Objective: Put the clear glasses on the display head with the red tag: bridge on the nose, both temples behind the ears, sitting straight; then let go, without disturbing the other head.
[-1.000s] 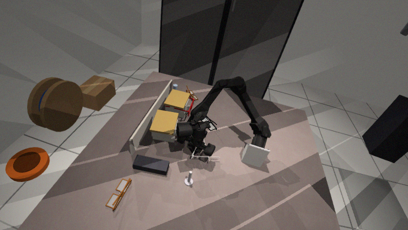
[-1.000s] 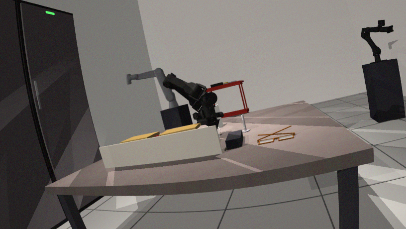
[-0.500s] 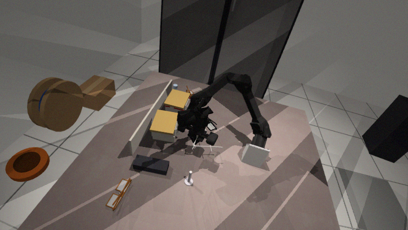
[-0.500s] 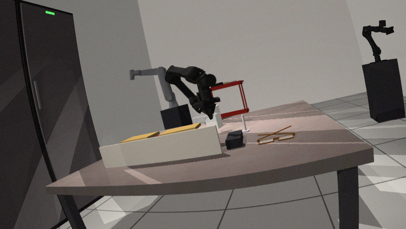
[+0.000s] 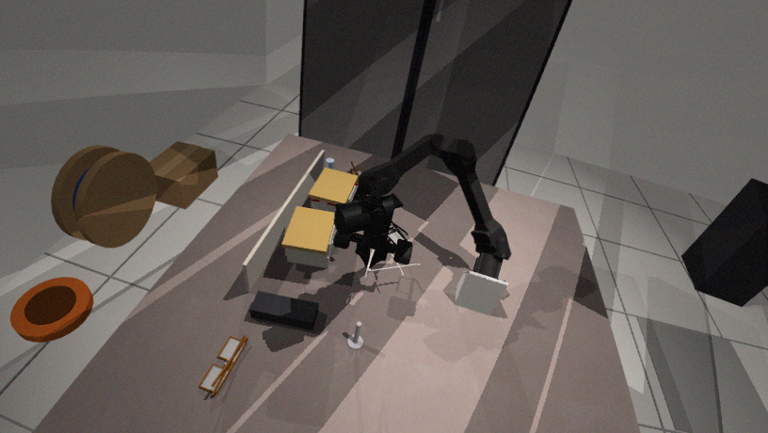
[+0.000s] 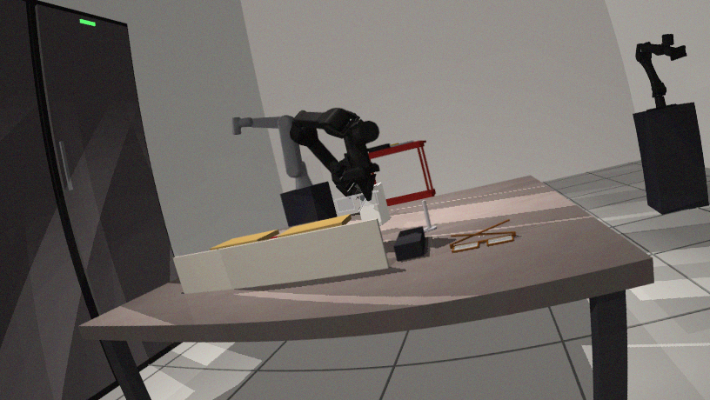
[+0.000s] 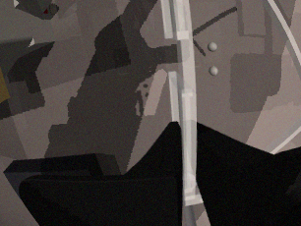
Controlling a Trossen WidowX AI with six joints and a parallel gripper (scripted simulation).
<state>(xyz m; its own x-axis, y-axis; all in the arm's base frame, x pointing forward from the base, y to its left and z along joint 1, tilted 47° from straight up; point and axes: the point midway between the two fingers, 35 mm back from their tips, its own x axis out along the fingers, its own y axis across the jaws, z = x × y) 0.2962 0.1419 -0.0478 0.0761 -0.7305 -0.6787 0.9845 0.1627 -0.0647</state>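
Right now the small metal post is 40 mm behind my gripper tip, 150 mm to the left of it and 100 mm below it. The rest, counted from my gripper tip: dark box: 160 mm ahead, 150 mm to the left, 100 mm below; then white panel: 320 mm ahead, 160 mm to the right, 70 mm below.
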